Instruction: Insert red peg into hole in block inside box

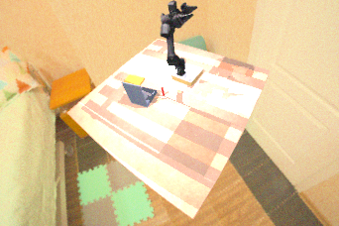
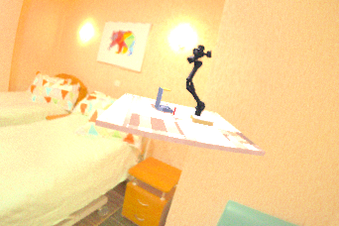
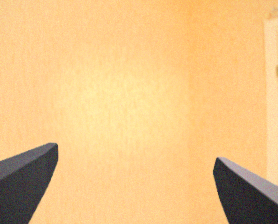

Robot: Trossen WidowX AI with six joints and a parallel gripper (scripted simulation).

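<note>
The red peg lies 120 mm ahead of my gripper tip, 260 mm to the right of it and 640 mm below it. Round my gripper tip: box wall: 300 mm ahead, 370 mm to the right, 560 mm below; yellow roof: 250 mm ahead, 380 mm to the right, 460 mm below.
</note>
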